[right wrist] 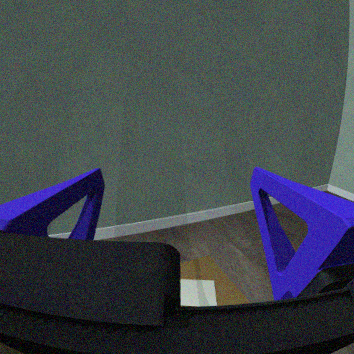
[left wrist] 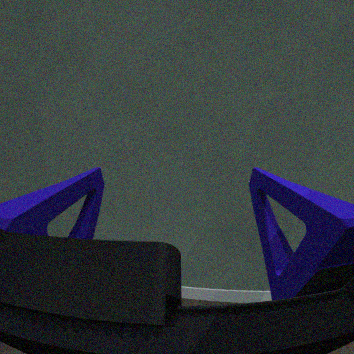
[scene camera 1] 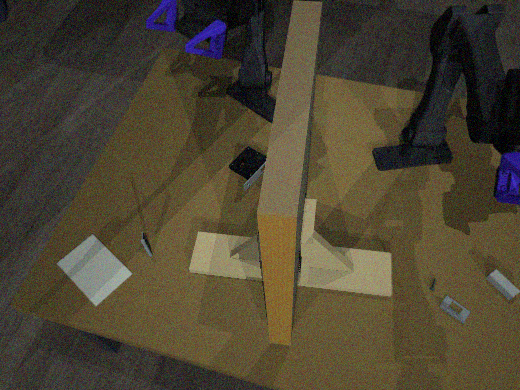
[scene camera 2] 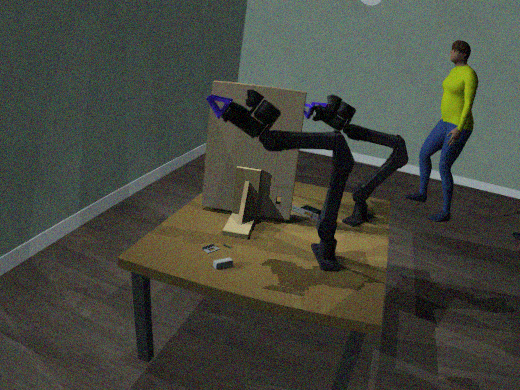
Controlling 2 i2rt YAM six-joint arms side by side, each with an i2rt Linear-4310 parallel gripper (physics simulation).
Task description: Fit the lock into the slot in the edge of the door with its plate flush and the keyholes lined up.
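Places are measured from the left arm's base along level axes (x up, y right, z ahead), in millimetres.
Pixels of known places: left gripper, fingertip midpoint: [left wrist: 176,175] [scene camera 2: 208,96]; right gripper, fingertip midpoint: [right wrist: 176,175] [scene camera 1: 165,36] [scene camera 2: 306,103]; left arm's base at its link origin: [scene camera 1: 411,156] [scene camera 2: 325,257]; right arm's base at its link origin: [scene camera 1: 257,101] [scene camera 2: 358,219].
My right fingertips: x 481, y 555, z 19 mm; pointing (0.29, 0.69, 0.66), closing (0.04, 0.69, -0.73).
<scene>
Ahead of a thing's pixels: the offset from my right fingertips to its middle. "spot": to the spot under its first point.
The door [scene camera 1: 287,125] [scene camera 2: 225,150] stands upright on a pale wooden stand [scene camera 1: 370,270] [scene camera 2: 237,227]. A small hole [scene camera 2: 278,200] shows low in its face; the edge slot cannot be made out. The lock {dx -470, dy -124, dz -52 mm} [scene camera 1: 247,162] [scene camera 2: 311,209], a black case with a metal plate {spot: dx -467, dy -130, dz -2 mm} [scene camera 1: 254,178], lies on the table left of the door in scene camera 1, partly hidden by it. My left gripper [scene camera 2: 218,103] [left wrist: 176,175] is open and empty, raised high on the door's other side. My right gripper [scene camera 1: 167,37] [scene camera 2: 307,110] [right wrist: 176,175] is open and empty, high and well away from the lock.
A white sheet {dx -480, dy +277, dz +189 mm} [scene camera 1: 94,270] [right wrist: 199,292] and a thin small item {dx -443, dy +144, dz +163 mm} [scene camera 1: 146,244] lie left of the door. A holed metal plate {dx -476, dy -522, dz +399 mm} [scene camera 1: 455,309] [scene camera 2: 211,248], a small pin {dx -477, dy -495, dz +339 mm} [scene camera 1: 432,284] [scene camera 2: 227,245] and a white block {dx -470, dy -639, dz +362 mm} [scene camera 1: 503,285] [scene camera 2: 223,263] lie right of it in scene camera 1. A person [scene camera 2: 459,95] stands behind.
</scene>
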